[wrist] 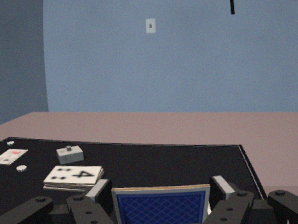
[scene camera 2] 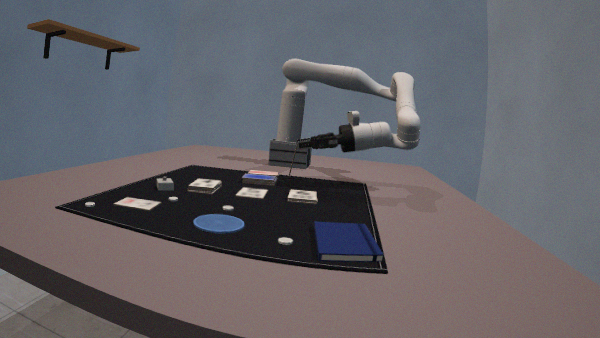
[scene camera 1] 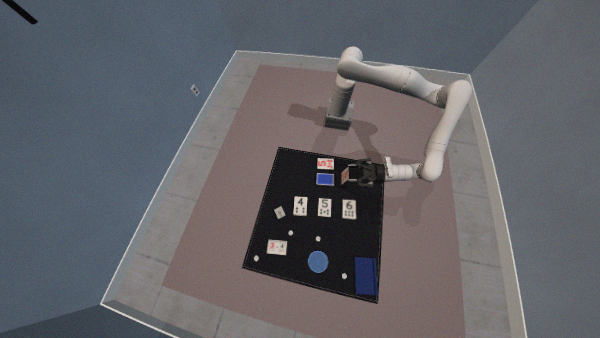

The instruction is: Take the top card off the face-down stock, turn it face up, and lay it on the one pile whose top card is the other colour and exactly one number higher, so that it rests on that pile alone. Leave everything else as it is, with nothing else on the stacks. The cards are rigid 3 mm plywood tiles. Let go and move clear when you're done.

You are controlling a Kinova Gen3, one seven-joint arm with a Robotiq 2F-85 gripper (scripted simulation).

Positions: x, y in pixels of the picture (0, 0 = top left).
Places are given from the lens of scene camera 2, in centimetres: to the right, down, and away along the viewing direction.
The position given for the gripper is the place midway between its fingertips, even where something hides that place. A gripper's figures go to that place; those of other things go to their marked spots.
gripper (scene camera 2: 296, 144): -1, -7, 89
blue book (scene camera 2: 338, 242): 6, 11, 46
